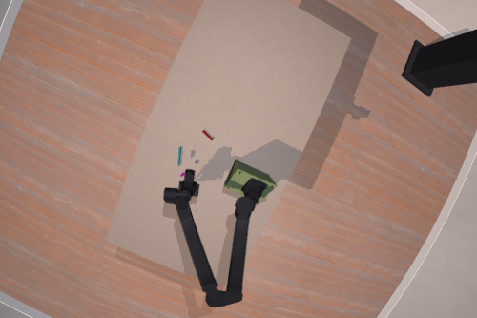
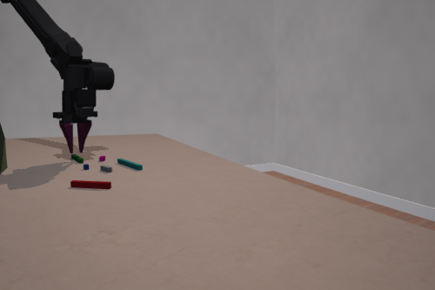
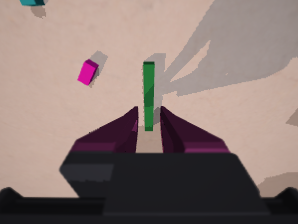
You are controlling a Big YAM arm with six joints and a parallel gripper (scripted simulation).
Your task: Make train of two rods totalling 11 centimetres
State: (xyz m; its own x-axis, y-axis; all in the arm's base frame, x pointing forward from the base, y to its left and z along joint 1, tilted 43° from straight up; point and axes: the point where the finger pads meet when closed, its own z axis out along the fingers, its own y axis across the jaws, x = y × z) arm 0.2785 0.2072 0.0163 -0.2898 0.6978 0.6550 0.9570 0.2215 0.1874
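The green rod lies 2 cm below my hand. Also, from my hand: magenta rod: 6 cm ahead, 2 cm to the right, 2 cm below; then grey rod: 14 cm to the right, 7 cm ahead, 2 cm below; then blue rod: 11 cm to the right, 2 cm below, 2 cm ahead.
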